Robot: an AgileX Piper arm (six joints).
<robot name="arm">
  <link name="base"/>
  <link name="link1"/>
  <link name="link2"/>
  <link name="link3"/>
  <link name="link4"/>
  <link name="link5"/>
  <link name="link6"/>
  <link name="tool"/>
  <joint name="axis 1" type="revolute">
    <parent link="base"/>
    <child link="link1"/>
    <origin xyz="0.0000 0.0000 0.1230" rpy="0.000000 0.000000 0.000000"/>
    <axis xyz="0 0 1"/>
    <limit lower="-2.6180" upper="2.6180"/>
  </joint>
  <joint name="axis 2" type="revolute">
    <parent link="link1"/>
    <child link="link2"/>
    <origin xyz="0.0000 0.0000 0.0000" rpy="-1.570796 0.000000 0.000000"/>
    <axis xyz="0 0 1"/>
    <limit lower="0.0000" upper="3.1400"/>
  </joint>
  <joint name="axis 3" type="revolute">
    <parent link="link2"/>
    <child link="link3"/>
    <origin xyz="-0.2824 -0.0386 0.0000" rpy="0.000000 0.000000 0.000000"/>
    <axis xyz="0 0 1"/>
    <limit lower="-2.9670" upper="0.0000"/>
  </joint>
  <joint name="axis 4" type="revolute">
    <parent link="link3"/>
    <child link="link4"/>
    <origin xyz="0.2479 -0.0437 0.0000" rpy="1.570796 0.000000 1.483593"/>
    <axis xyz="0 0 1"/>
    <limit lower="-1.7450" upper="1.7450"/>
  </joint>
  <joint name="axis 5" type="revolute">
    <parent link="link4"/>
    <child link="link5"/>
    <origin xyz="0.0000 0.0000 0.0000" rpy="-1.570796 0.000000 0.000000"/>
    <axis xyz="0 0 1"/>
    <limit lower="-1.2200" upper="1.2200"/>
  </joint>
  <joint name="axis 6" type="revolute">
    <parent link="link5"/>
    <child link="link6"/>
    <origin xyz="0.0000 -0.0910 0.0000" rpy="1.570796 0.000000 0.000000"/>
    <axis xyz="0 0 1"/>
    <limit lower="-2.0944" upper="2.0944"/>
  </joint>
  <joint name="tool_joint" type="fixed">
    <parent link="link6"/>
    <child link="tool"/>
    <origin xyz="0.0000 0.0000 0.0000" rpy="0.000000 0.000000 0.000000"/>
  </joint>
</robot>
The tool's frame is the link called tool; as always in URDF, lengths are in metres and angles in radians.
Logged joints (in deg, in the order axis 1, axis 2, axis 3, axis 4, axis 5, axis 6), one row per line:
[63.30, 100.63, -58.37, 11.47, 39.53, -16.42]
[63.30, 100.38, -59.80, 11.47, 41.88, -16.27]
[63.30, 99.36, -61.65, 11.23, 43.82, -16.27]
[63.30, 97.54, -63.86, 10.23, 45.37, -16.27]
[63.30, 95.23, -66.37, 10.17, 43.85, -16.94]
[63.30, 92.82, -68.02, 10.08, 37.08, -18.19]
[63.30, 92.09, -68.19, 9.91, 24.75, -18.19]
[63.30, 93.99, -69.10, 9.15, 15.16, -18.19]
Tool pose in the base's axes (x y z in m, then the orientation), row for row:
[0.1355, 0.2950, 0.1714, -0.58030, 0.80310, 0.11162, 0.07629]
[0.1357, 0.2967, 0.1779, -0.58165, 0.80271, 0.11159, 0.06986]
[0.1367, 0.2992, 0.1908, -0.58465, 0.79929, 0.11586, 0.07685]
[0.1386, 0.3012, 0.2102, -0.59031, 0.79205, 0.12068, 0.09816]
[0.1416, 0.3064, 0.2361, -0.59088, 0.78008, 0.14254, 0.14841]
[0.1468, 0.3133, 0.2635, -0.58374, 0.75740, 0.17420, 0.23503]
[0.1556, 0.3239, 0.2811, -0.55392, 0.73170, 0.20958, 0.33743]
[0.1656, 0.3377, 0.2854, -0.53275, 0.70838, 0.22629, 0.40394]
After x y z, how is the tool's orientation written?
As a quaternion, x y z w.
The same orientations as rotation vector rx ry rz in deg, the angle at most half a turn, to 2 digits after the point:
[-99.67, 137.93, 19.17]
[-100.28, 138.40, 19.24]
[-100.38, 137.23, 19.89]
[-100.09, 134.29, 20.46]
[-97.35, 128.52, 23.48]
[-91.77, 119.08, 27.39]
[-82.71, 109.26, 31.29]
[-77.08, 102.49, 32.74]

